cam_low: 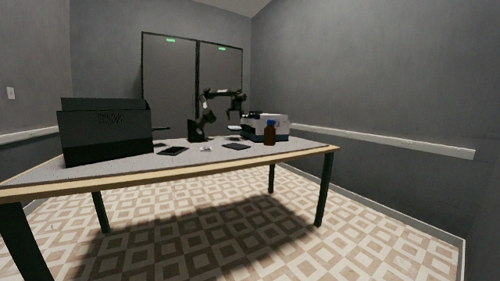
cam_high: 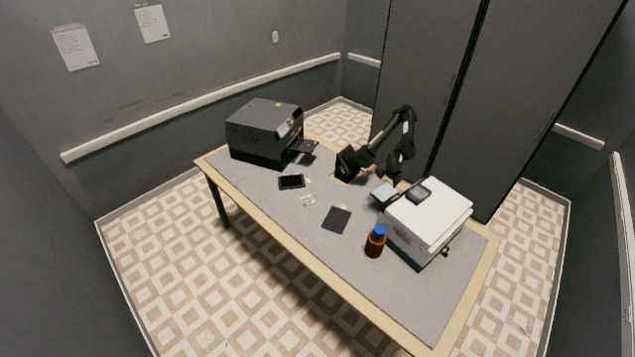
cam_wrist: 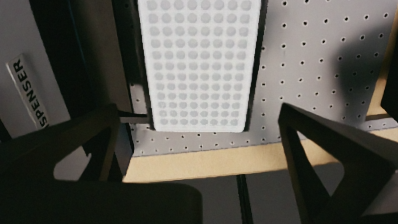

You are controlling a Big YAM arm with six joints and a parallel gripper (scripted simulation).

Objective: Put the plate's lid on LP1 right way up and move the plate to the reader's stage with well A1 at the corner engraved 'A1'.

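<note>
The white multi-well plate lies 70 mm below my hand. Also, from my hand: LP1 label 120 mm ahead, 450 mm to the right, 170 mm below; then dark flat pad 260 mm ahead, 130 mm to the right, 160 mm below; then brown capped bottle 310 mm ahead, 120 mm to the left, 60 mm below.
</note>
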